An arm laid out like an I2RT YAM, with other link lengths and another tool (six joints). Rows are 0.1 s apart.
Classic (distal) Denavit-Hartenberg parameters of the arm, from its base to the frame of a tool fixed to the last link. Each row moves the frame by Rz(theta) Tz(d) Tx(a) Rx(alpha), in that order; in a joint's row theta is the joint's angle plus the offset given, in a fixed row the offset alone. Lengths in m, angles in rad.
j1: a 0.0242, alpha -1.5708, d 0.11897, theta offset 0
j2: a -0.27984, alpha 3.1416, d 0, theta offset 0
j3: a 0.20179, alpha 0, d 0, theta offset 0.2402
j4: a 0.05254, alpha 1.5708, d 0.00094, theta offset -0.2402
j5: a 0, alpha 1.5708, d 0.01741, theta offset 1.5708
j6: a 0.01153, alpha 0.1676, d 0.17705, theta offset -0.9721
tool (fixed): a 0, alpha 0, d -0.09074, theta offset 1.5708
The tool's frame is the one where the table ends.
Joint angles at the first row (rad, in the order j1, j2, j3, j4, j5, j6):
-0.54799 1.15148 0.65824 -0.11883 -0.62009 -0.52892
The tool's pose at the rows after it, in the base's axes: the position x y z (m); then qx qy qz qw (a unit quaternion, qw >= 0):
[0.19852 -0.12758 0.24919 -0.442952 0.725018 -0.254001 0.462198]
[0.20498 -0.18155 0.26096 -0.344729 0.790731 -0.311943 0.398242]
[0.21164 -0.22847 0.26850 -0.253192 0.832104 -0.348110 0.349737]
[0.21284 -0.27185 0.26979 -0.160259 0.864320 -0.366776 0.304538]
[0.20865 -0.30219 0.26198 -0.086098 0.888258 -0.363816 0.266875]
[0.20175 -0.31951 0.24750 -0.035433 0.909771 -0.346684 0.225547]
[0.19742 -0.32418 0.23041 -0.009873 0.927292 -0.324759 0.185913]
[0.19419 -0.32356 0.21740 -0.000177 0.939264 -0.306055 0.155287]
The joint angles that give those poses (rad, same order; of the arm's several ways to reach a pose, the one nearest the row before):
-0.67043 1.22703 0.74903 -0.13103 -0.46329 -0.46215
-0.74217 1.36014 0.90465 -0.15048 -0.25922 -0.37137
-0.79137 1.49903 1.06529 -0.18063 -0.10090 -0.27561
-0.84288 1.63634 1.23009 -0.24512 0.02841 -0.17377
-0.88674 1.74505 1.35022 -0.32216 0.10968 -0.08640
-0.91612 1.82706 1.42232 -0.40418 0.17071 -0.02613
-0.92184 1.88201 1.44449 -0.46562 0.22030 0.01049
-0.92070 1.91407 1.44523 -0.50793 0.25272 0.02727

